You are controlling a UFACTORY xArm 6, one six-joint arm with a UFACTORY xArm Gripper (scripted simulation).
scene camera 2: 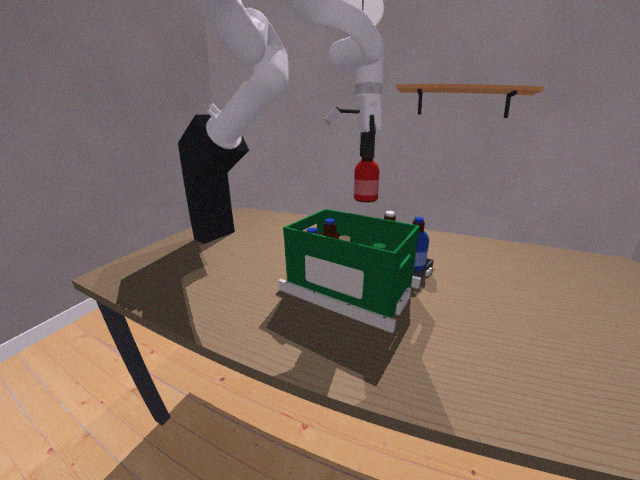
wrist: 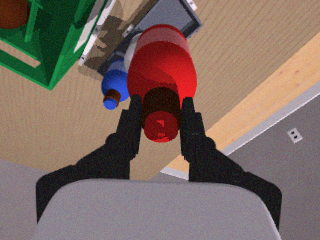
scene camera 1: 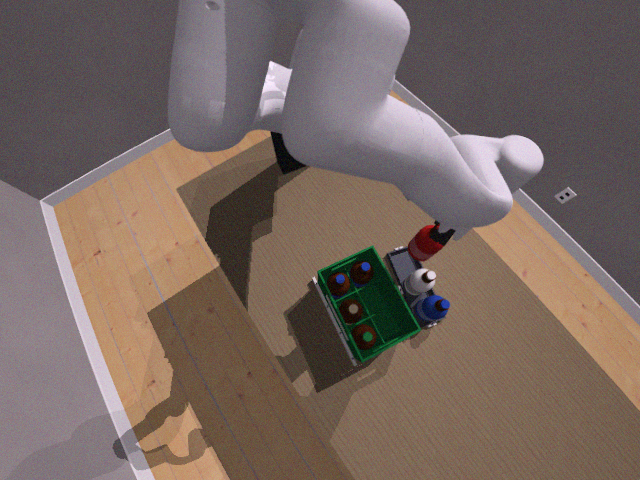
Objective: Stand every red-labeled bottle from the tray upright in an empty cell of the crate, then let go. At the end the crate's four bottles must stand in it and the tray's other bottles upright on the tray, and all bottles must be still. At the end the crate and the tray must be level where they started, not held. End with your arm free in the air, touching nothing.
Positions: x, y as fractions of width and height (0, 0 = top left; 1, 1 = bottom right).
Labels:
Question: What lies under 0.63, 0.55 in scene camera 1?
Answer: A grey tray.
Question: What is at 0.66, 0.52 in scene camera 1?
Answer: A red-labeled bottle.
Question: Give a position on a red-labeled bottle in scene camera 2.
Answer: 0.57, 0.37

